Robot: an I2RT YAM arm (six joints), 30 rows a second.
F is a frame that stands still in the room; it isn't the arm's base.
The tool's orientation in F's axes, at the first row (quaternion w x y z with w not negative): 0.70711 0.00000 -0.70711 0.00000
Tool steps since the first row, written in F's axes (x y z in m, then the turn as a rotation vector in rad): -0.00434 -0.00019 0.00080 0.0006 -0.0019 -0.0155; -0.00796 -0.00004 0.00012 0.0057 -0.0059 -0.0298; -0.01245 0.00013 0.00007 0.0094 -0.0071 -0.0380; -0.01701 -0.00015 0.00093 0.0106 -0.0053 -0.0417
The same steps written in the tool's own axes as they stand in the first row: 0.00080 -0.00019 0.00434 -0.0155 -0.0019 -0.0006; 0.00012 -0.00004 0.00796 -0.0298 -0.0059 -0.0057; 0.00007 0.00013 0.01245 -0.0380 -0.0071 -0.0094; 0.00093 -0.00015 0.01701 -0.0417 -0.0053 -0.0106
